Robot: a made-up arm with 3 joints. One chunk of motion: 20 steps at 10 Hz.
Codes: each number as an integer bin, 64 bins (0 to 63) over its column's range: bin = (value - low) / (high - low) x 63, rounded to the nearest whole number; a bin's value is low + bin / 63 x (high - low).
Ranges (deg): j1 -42..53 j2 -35..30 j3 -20..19
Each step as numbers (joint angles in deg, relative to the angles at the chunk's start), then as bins.
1 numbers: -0.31 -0.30 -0.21
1 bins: 28 34 32
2 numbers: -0.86 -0.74 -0.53
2 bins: 27 33 31
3 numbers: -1.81 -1.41 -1.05
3 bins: 27 33 31
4 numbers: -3.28 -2.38 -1.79
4 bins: 26 32 29
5 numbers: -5.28 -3.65 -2.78
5 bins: 24 30 28
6 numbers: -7.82 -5.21 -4.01
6 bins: 23 29 26
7 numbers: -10.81 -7.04 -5.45
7 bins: 21 27 24
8 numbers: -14.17 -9.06 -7.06
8 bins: 18 25 21
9 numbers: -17.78 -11.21 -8.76
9 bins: 16 23 18
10 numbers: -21.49 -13.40 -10.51
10 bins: 14 21 15
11 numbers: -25.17 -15.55 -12.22
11 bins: 11 19 13
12 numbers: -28.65 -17.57 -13.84
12 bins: 9 17 10
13 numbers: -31.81 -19.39 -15.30
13 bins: 7 15 8
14 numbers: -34.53 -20.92 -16.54
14 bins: 5 14 6
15 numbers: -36.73 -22.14 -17.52
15 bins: 3 12 4
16 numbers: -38.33 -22.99 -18.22
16 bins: 2 12 3
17 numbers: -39.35 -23.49 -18.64
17 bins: 2 11 2
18 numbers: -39.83 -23.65 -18.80
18 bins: 1 11 2
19 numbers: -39.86 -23.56 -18.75
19 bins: 1 11 2
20 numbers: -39.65 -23.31 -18.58
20 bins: 2 11 2
